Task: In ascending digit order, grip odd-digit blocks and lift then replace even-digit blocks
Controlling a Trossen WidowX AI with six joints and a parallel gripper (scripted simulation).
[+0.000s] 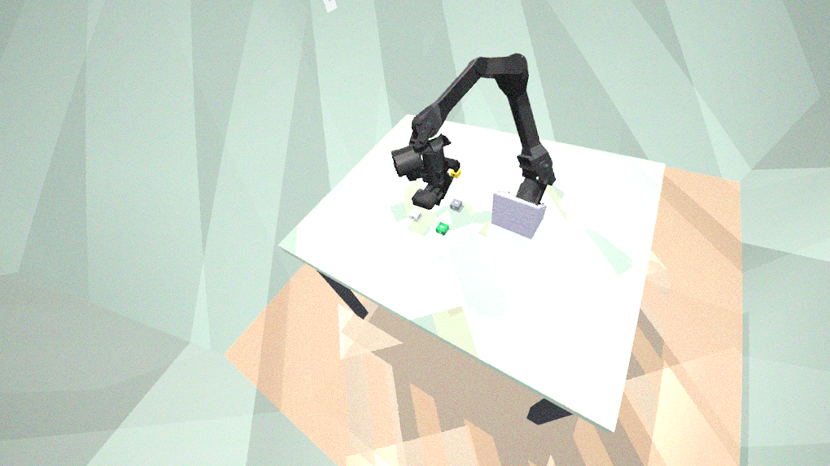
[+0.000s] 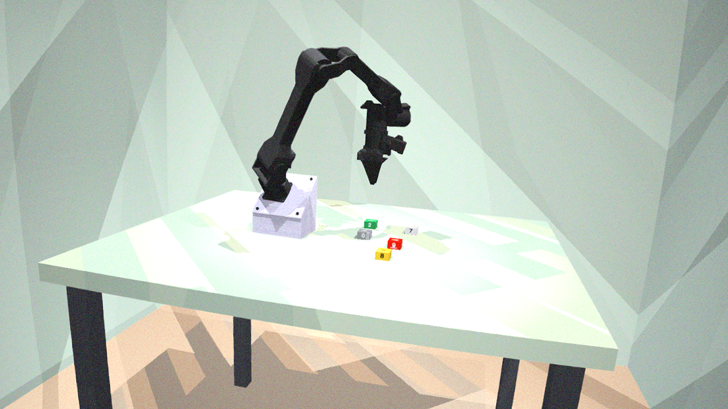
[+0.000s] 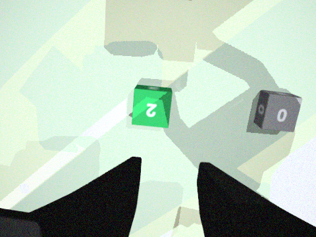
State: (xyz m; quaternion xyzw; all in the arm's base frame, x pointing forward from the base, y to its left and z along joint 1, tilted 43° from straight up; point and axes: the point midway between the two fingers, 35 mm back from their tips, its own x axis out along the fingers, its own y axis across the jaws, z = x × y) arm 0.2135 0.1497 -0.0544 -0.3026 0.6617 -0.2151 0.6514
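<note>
My gripper tip is 10 mm to the right of the green block and 120 mm above it. Round my gripper tip: red block (110 mm ahead, 150 mm to the right, 120 mm below); white block marked 7 (120 mm ahead, 10 mm to the left, 120 mm below); grey block marked 0 (20 mm ahead, 100 mm to the right, 120 mm below).
</note>
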